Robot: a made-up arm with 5 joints. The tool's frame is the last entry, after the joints. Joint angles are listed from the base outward. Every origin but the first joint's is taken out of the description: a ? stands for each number. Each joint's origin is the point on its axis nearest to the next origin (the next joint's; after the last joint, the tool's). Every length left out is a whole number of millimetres.
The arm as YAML. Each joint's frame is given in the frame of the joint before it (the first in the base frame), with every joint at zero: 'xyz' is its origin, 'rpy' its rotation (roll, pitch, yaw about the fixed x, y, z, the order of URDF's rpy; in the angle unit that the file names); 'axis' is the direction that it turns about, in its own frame. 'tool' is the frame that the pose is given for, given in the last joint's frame.
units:
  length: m
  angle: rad
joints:
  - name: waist
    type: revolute
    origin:
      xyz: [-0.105, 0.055, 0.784]
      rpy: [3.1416, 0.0, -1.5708]
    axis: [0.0, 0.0, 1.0]
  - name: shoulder
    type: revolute
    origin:
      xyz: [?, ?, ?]
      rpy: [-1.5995, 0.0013, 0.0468]
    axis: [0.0, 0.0, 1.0]
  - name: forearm
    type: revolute
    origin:
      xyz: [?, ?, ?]
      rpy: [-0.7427, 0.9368, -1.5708]
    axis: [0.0, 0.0, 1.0]
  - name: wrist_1
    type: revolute
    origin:
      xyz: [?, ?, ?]
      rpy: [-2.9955, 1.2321, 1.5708]
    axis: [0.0, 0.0, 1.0]
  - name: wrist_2
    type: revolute
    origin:
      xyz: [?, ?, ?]
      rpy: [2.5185, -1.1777, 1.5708]
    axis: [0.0, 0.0, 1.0]
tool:
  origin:
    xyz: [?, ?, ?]
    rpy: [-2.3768, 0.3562, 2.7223]
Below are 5 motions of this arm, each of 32 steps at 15 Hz.
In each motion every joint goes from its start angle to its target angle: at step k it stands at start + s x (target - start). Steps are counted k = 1, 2, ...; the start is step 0. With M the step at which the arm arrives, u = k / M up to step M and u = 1 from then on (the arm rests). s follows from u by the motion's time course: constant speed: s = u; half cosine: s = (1 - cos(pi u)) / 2; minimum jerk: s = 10 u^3 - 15 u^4 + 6 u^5.
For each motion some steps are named. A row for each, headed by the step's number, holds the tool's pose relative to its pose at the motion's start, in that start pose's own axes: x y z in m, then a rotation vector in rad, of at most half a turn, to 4 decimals.
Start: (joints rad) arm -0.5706 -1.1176 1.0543 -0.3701 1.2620
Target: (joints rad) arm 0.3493 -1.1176 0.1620 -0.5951 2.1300
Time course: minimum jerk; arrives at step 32
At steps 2, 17, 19, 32:
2: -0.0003 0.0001 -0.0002 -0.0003 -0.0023 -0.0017
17: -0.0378 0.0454 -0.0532 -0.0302 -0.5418 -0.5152
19: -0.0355 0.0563 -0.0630 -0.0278 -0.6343 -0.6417
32: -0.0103 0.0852 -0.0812 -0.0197 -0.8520 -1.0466

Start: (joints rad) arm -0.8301 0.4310 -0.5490 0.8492 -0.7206
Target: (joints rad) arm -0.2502 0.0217 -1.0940 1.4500 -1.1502
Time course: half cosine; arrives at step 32
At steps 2, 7, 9, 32:
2: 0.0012 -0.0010 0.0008 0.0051 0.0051 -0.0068
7: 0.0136 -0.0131 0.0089 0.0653 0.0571 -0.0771
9: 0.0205 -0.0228 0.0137 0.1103 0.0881 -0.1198
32: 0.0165 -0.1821 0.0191 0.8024 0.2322 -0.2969

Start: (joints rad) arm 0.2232 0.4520 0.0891 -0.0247 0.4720
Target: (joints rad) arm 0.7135 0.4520 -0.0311 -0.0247 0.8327
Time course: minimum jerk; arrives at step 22
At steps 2, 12, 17, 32:
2: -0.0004 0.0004 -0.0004 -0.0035 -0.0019 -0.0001
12: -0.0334 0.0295 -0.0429 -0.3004 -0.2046 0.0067
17: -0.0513 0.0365 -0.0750 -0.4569 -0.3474 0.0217
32: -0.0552 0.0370 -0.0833 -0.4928 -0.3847 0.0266

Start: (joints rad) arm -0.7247 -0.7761 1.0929 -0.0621 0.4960
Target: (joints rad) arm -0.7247 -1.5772 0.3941 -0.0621 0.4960
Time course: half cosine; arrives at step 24
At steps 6, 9, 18, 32:
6: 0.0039 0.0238 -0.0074 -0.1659 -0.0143 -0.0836
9: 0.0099 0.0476 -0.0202 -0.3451 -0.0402 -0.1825
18: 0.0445 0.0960 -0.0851 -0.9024 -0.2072 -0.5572
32: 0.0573 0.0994 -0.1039 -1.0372 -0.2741 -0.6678

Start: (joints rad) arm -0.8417 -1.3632 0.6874 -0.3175 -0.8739
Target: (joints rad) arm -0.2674 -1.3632 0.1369 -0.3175 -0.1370
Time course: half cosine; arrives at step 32
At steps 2, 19, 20, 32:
2: -0.0010 0.0011 -0.0006 -0.0046 -0.0073 -0.0060
19: -0.0413 0.0680 -0.0651 -0.2575 -0.5254 -0.3885
20: -0.0422 0.0720 -0.0709 -0.2710 -0.5650 -0.4159
32: -0.0404 0.0949 -0.1096 -0.3417 -0.8325 -0.6002

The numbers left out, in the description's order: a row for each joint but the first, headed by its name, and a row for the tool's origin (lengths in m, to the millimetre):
shoulder: -0.042 -0.023 0.0
forearm: -0.024 0.066 0.0
wrist_1: -0.024 0.001 0.0
wrist_2: -0.1 -0.074 0.0
tool: 0.069 -0.121 0.0

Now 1 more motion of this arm.
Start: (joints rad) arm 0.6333 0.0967 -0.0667 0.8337 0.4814
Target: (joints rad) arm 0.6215 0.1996 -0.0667 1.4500 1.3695
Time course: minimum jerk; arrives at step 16
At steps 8, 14, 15, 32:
8: -0.0120 0.0755 -0.0393 -0.3886 -0.1654 -0.0981
14: -0.0326 0.1191 -0.1069 -0.7338 -0.4245 -0.1003
15: -0.0333 0.1198 -0.1091 -0.7427 -0.4332 -0.0991
32: -0.0334 0.1199 -0.1095 -0.7442 -0.4346 -0.0988

